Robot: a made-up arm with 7 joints. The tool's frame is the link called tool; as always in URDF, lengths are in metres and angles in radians. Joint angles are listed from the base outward.
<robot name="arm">
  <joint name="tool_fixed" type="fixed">
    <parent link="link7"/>
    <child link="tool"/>
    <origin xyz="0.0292 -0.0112 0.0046" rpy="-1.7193 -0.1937 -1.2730"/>
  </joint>
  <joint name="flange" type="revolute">
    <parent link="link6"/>
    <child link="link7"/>
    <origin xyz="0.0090 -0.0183 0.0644"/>
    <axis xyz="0 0 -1"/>
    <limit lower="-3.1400" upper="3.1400"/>
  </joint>
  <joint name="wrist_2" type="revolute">
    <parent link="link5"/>
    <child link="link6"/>
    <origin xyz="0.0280 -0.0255 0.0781"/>
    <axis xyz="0 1 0"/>
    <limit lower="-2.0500" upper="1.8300"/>
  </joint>
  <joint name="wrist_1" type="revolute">
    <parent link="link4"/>
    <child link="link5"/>
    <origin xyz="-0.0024 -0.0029 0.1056"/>
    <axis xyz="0 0 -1"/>
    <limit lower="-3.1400" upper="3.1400"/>
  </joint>
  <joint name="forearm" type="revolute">
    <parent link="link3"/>
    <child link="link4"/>
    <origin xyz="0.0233 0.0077 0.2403"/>
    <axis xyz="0 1 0"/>
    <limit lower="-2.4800" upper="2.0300"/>
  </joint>
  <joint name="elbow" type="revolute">
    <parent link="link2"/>
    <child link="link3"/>
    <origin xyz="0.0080 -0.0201 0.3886"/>
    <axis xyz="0 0 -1"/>
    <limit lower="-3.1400" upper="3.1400"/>
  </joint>
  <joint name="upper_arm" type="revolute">
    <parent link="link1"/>
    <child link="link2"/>
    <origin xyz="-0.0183 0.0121 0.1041"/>
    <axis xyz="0 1 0"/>
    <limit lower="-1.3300" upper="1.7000"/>
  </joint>
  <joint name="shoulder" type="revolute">
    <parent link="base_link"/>
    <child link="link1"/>
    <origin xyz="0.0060 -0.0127 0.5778"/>
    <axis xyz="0 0 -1"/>
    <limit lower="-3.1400" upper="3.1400"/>
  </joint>
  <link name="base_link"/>
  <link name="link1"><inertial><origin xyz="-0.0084 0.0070 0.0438"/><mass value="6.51"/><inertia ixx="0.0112" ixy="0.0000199" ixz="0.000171" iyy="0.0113" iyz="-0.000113" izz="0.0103"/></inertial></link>
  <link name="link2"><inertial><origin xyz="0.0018 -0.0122 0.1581"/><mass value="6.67"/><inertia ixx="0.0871" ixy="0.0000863" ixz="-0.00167" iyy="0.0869" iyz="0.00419" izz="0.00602"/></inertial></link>
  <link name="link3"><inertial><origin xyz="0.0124 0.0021 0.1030"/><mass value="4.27"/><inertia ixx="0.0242" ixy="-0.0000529" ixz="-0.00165" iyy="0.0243" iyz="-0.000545" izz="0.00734"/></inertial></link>
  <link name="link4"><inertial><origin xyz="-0.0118 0.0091 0.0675"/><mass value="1.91"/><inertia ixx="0.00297" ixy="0" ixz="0.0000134" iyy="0.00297" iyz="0.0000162" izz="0.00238"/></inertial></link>
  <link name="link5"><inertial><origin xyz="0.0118 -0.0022 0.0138"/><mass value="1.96"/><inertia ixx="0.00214" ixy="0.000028" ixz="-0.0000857" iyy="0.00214" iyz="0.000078" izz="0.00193"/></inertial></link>
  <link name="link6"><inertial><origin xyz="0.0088 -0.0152 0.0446"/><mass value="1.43"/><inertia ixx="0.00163" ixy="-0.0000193" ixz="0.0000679" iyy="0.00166" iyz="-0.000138" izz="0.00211"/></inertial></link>
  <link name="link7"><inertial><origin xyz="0.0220 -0.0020 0.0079"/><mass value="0.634"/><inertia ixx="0.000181" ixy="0" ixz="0" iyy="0.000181" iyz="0" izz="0.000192"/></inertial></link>
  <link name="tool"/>
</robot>
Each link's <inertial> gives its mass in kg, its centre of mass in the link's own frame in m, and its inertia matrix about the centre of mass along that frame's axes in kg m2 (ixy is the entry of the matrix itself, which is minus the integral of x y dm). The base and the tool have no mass. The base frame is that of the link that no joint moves.
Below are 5 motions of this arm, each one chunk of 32 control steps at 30 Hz.
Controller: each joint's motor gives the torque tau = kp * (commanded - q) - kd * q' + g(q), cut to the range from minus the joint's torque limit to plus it. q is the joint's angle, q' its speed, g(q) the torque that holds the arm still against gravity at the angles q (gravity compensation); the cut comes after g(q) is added. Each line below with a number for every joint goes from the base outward.
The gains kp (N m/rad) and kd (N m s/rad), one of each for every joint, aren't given. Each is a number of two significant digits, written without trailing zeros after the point. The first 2 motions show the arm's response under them.
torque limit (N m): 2.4 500 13 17 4.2 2.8 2.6
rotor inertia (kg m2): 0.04 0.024 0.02 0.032 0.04 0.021 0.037
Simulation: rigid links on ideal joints. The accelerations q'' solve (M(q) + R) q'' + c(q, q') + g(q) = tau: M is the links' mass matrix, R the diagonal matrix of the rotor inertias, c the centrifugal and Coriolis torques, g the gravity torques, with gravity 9.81 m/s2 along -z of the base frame. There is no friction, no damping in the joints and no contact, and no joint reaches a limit. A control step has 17 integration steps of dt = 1/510 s. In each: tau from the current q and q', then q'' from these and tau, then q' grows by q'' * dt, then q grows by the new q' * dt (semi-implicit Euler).
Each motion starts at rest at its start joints. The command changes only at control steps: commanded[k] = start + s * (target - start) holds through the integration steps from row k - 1 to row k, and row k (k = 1, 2, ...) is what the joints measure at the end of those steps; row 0 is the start. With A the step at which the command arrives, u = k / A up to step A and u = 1 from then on. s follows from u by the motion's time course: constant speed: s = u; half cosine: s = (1 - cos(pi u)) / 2; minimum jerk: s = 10 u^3 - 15 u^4 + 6 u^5; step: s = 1 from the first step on.
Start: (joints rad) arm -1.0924 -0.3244 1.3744 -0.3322 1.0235 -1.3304 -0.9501
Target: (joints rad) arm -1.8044 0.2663 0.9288 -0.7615 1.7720 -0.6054 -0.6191
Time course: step
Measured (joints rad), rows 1 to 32:
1: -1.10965 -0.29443 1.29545 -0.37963 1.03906 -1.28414 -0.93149
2: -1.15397 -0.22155 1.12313 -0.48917 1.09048 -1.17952 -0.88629
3: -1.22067 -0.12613 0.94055 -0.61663 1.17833 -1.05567 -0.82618
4: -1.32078 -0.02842 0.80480 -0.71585 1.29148 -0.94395 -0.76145
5: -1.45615 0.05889 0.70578 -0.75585 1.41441 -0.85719 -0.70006
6: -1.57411 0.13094 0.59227 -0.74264 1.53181 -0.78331 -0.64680
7: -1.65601 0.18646 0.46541 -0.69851 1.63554 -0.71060 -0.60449
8: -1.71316 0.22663 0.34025 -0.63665 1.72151 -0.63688 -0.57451
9: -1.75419 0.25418 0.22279 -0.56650 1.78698 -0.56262 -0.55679
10: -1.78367 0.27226 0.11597 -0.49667 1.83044 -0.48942 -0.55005
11: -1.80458 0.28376 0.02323 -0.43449 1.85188 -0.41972 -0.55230
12: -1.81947 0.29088 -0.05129 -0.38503 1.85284 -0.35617 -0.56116
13: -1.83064 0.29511 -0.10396 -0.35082 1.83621 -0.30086 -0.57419
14: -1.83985 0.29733 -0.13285 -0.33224 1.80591 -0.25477 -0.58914
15: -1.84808 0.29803 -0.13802 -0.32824 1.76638 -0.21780 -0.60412
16: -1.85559 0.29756 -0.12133 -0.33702 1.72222 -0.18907 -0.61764
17: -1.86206 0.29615 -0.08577 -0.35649 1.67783 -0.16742 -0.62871
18: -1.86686 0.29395 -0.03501 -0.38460 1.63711 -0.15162 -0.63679
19: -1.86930 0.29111 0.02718 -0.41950 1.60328 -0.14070 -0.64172
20: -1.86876 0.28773 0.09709 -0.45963 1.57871 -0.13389 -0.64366
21: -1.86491 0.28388 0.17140 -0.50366 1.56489 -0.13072 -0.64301
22: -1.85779 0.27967 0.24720 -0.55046 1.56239 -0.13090 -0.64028
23: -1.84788 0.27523 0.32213 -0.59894 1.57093 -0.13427 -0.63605
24: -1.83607 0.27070 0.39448 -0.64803 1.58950 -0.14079 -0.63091
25: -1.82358 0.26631 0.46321 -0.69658 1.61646 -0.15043 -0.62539
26: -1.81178 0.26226 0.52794 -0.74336 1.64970 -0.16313 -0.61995
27: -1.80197 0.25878 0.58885 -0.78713 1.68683 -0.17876 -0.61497
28: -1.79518 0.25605 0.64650 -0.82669 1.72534 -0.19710 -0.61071
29: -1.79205 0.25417 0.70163 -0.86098 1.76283 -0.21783 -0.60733
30: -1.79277 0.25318 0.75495 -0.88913 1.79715 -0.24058 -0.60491
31: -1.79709 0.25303 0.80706 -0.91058 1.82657 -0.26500 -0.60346
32: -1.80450 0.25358 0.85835 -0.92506 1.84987 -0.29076 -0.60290
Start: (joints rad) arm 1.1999 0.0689 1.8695 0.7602 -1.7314 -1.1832 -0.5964
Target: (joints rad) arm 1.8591 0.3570 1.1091 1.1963 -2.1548 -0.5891 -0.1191
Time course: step
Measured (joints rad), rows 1 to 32:
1: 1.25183 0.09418 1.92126 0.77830 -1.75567 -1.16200 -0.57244
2: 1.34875 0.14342 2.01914 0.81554 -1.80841 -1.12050 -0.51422
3: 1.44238 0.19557 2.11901 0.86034 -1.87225 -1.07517 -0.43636
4: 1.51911 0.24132 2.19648 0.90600 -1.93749 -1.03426 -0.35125
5: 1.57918 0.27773 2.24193 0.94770 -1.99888 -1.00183 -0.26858
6: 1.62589 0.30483 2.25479 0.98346 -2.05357 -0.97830 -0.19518
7: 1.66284 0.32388 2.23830 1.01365 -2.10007 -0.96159 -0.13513
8: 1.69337 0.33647 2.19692 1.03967 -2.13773 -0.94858 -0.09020
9: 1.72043 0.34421 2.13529 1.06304 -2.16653 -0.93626 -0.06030
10: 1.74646 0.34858 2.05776 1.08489 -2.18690 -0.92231 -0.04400
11: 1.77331 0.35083 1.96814 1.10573 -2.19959 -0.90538 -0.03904
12: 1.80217 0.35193 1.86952 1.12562 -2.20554 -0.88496 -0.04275
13: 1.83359 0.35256 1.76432 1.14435 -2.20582 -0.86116 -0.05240
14: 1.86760 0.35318 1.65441 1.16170 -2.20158 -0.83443 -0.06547
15: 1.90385 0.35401 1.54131 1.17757 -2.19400 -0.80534 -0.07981
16: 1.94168 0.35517 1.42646 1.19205 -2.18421 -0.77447 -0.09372
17: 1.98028 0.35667 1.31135 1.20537 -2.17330 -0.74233 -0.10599
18: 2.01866 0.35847 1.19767 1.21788 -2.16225 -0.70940 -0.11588
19: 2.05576 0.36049 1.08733 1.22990 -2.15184 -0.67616 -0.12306
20: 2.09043 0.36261 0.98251 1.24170 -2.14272 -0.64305 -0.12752
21: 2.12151 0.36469 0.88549 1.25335 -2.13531 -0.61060 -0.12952
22: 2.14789 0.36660 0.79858 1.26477 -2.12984 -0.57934 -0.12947
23: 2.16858 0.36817 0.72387 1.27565 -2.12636 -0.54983 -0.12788
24: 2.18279 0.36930 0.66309 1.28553 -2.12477 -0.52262 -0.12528
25: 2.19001 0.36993 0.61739 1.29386 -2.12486 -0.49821 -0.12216
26: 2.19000 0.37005 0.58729 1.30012 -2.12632 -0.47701 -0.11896
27: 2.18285 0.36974 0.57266 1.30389 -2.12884 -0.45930 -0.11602
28: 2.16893 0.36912 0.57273 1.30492 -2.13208 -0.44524 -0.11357
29: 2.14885 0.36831 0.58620 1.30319 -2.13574 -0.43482 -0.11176
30: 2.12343 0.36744 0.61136 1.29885 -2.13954 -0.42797 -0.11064
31: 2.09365 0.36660 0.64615 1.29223 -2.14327 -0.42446 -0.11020
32: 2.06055 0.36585 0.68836 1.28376 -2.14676 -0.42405 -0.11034
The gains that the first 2 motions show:
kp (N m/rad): 4.4 390 1.2 6.9 2.9 0.56 3.5
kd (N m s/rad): 0.56 49 0.11 0.89 0.24 0.13 0.34
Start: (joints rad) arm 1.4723 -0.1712 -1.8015 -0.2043 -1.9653 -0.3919 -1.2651
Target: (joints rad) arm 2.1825 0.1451 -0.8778 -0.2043 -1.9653 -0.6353 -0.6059
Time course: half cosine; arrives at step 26
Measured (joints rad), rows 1 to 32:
1: 1.47232 -0.17115 -1.80145 -0.20427 -1.96534 -0.39177 -1.26497
2: 1.47246 -0.17087 -1.80118 -0.20414 -1.96556 -0.39108 -1.26427
3: 1.47289 -0.17008 -1.80036 -0.20383 -1.96616 -0.38925 -1.26228
4: 1.47391 -0.16845 -1.79853 -0.20333 -1.96734 -0.38569 -1.25818
5: 1.47587 -0.16566 -1.79518 -0.20273 -1.96925 -0.37997 -1.25113
6: 1.47925 -0.16142 -1.78971 -0.20219 -1.97196 -0.37188 -1.24045
7: 1.48458 -0.15551 -1.78156 -0.20195 -1.97546 -0.36147 -1.22561
8: 1.49252 -0.14776 -1.77017 -0.20226 -1.97966 -0.34903 -1.20632
9: 1.50380 -0.13811 -1.75507 -0.20336 -1.98441 -0.33510 -1.18252
10: 1.51923 -0.12657 -1.73584 -0.20538 -1.98950 -0.32040 -1.15436
11: 1.53969 -0.11320 -1.71214 -0.20828 -1.99468 -0.30579 -1.12220
12: 1.56606 -0.09816 -1.68367 -0.21177 -1.99972 -0.29222 -1.08656
13: 1.59906 -0.08167 -1.65014 -0.21528 -2.00432 -0.28063 -1.04807
14: 1.63910 -0.06402 -1.61113 -0.21794 -2.00822 -0.27184 -1.00744
15: 1.68603 -0.04555 -1.56604 -0.21870 -2.01111 -0.26638 -0.96538
16: 1.73896 -0.02666 -1.51402 -0.21647 -2.01273 -0.26443 -0.92261
17: 1.79613 -0.00776 -1.45402 -0.21041 -2.01279 -0.26573 -0.87979
18: 1.85506 0.01075 -1.38513 -0.20017 -2.01109 -0.26958 -0.83754
19: 1.91293 0.02855 -1.30696 -0.18602 -2.00750 -0.27511 -0.79644
20: 1.96700 0.04545 -1.22002 -0.16880 -2.00195 -0.28147 -0.75706
21: 2.01496 0.06138 -1.12591 -0.14974 -1.99447 -0.28819 -0.71999
22: 2.05532 0.07637 -1.02716 -0.13029 -1.98514 -0.29546 -0.68583
23: 2.08764 0.09050 -0.92688 -0.11168 -1.97411 -0.30409 -0.65519
24: 2.11257 0.10376 -0.82820 -0.09465 -1.96166 -0.31541 -0.62869
25: 2.13157 0.11599 -0.73387 -0.07917 -1.94816 -0.33075 -0.60684
26: 2.14632 0.12686 -0.64607 -0.06455 -1.93404 -0.35103 -0.59003
27: 2.15830 0.13610 -0.56658 -0.05003 -1.91980 -0.37652 -0.57838
28: 2.16854 0.14359 -0.49698 -0.03550 -1.90597 -0.40684 -0.57159
29: 2.17784 0.14946 -0.43871 -0.02156 -1.89312 -0.44126 -0.56898
30: 2.18687 0.15391 -0.39282 -0.00917 -1.88182 -0.47896 -0.56969
31: 2.19615 0.15716 -0.35992 0.00061 -1.87257 -0.51913 -0.57282
32: 2.20604 0.15940 -0.34008 0.00694 -1.86578 -0.56091 -0.57751

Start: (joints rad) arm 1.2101 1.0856 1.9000 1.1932 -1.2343 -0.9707 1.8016
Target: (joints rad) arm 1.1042 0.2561 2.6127 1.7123 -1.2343 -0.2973 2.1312
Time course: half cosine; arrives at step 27
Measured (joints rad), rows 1 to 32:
1: 1.21006 1.08536 1.89925 1.19318 -1.23422 -0.97089 1.80168
2: 1.20985 1.08417 1.89559 1.19312 -1.23383 -0.97172 1.80207
3: 1.20929 1.08108 1.88620 1.19311 -1.23291 -0.97362 1.80315
4: 1.20824 1.07518 1.86858 1.19341 -1.23136 -0.97661 1.80529
5: 1.20661 1.06577 1.84102 1.19451 -1.22922 -0.98025 1.80886
6: 1.20441 1.05236 1.80266 1.19703 -1.22672 -0.98359 1.81411
7: 1.20173 1.03467 1.75354 1.20173 -1.22421 -0.98535 1.82120
8: 1.19875 1.01264 1.69450 1.20938 -1.22215 -0.98399 1.83022
9: 1.19572 0.98638 1.62705 1.22065 -1.22099 -0.97794 1.84112
10: 1.19288 0.95615 1.55320 1.23602 -1.22119 -0.96572 1.85382
11: 1.19045 0.92231 1.47533 1.25569 -1.22313 -0.94611 1.86814
12: 1.18856 0.88531 1.39601 1.27954 -1.22704 -0.91825 1.88389
13: 1.18721 0.84562 1.31791 1.30714 -1.23302 -0.88169 1.90085
14: 1.18626 0.80376 1.24368 1.33779 -1.24099 -0.83640 1.91877
15: 1.18535 0.76024 1.17600 1.37058 -1.25072 -0.78281 1.93741
16: 1.18389 0.71557 1.11751 1.40447 -1.26184 -0.72172 1.95652
17: 1.18108 0.67027 1.07086 1.43838 -1.27388 -0.65433 1.97585
18: 1.17584 0.62485 1.03864 1.47126 -1.28629 -0.58211 1.99516
19: 1.16693 0.57986 1.02334 1.50217 -1.29848 -0.50676 2.01419
20: 1.15295 0.53587 1.02723 1.53032 -1.30985 -0.43009 2.03273
21: 1.13247 0.49352 1.05221 1.55508 -1.31986 -0.35393 2.05051
22: 1.10422 0.45347 1.09957 1.57606 -1.32801 -0.28006 2.06732
23: 1.06731 0.41639 1.16979 1.59300 -1.33393 -0.21014 2.08290
24: 1.02157 0.38292 1.26236 1.60582 -1.33741 -0.14564 2.09704
25: 0.96791 0.35362 1.37560 1.61451 -1.33844 -0.08780 2.10951
26: 0.90855 0.32893 1.50676 1.61918 -1.33724 -0.03751 2.12012
27: 0.84725 0.30918 1.65210 1.62000 -1.33423 0.00473 2.12866
28: 0.78903 0.29425 1.80656 1.61734 -1.32996 0.03863 2.13503
29: 0.73924 0.28338 1.96396 1.61173 -1.32494 0.06390 2.13931
30: 0.70237 0.27543 2.11866 1.60391 -1.31961 0.08032 2.14174
31: 0.68171 0.26937 2.26660 1.59474 -1.31434 0.08798 2.14265
32: 0.67934 0.26439 2.40529 1.58519 -1.30936 0.08723 2.14241

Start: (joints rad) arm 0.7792 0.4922 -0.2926 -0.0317 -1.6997 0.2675 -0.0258
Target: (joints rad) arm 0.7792 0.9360 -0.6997 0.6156 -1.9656 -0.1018 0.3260
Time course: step
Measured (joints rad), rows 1 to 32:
1: 0.77525 0.52197 -0.35397 -0.10201 -1.72143 0.27552 -0.00813
2: 0.76471 0.58079 -0.49785 -0.20364 -1.78621 0.29937 0.03393
3: 0.75135 0.64530 -0.68157 -0.25933 -1.88776 0.34312 0.08937
4: 0.74187 0.70655 -0.87790 -0.24972 -2.00925 0.40032 0.14950
5: 0.74038 0.76250 -1.07366 -0.18074 -2.13128 0.45604 0.20778
6: 0.74730 0.81348 -1.25857 -0.06950 -2.23972 0.49291 0.25946
7: 0.76006 0.85960 -1.41464 0.06069 -2.32932 0.49753 0.30127
8: 0.77513 0.89899 -1.51627 0.18564 -2.40118 0.46765 0.33160
9: 0.79039 0.92867 -1.54556 0.28967 -2.45548 0.41292 0.35060
10: 0.80532 0.94716 -1.50429 0.37073 -2.48795 0.34655 0.36002
11: 0.81940 0.95554 -1.40999 0.43516 -2.49277 0.27814 0.36242
12: 0.83143 0.95653 -1.28602 0.48950 -2.46645 0.21263 0.36040
13: 0.84008 0.95342 -1.15324 0.53686 -2.41007 0.15182 0.35606
14: 0.84462 0.94903 -1.02504 0.57778 -2.32919 0.09599 0.35088
15: 0.84509 0.94513 -0.90698 0.61242 -2.23211 0.04477 0.34576
16: 0.84193 0.94249 -0.79934 0.64158 -2.12783 -0.00233 0.34122
17: 0.83573 0.94120 -0.69998 0.66655 -2.02457 -0.04583 0.33755
18: 0.82703 0.94108 -0.60630 0.68865 -1.92905 -0.08617 0.33485
19: 0.81636 0.94184 -0.51617 0.70884 -1.84628 -0.12370 0.33313
20: 0.80423 0.94321 -0.42844 0.72770 -1.77945 -0.15862 0.33230
21: 0.79117 0.94493 -0.34298 0.74540 -1.73015 -0.19108 0.33222
22: 0.77776 0.94678 -0.26059 0.76184 -1.69850 -0.22119 0.33269
23: 0.76458 0.94858 -0.18280 0.77669 -1.68344 -0.24909 0.33352
24: 0.75223 0.95013 -0.11160 0.78946 -1.68303 -0.27496 0.33454
25: 0.74128 0.95129 -0.04910 0.79952 -1.69473 -0.29902 0.33557
26: 0.73219 0.95196 0.00274 0.80621 -1.71575 -0.32149 0.33647
27: 0.72534 0.95209 0.04231 0.80892 -1.74325 -0.34252 0.33713
28: 0.72095 0.95168 0.06850 0.80723 -1.77456 -0.36215 0.33747
29: 0.71912 0.95083 0.08068 0.80098 -1.80736 -0.38018 0.33746
30: 0.71983 0.94965 0.07869 0.79039 -1.83970 -0.39626 0.33706
31: 0.72293 0.94829 0.06278 0.77606 -1.87007 -0.40983 0.33631
32: 0.72820 0.94689 0.03352 0.75891 -1.89740 -0.42026 0.33526

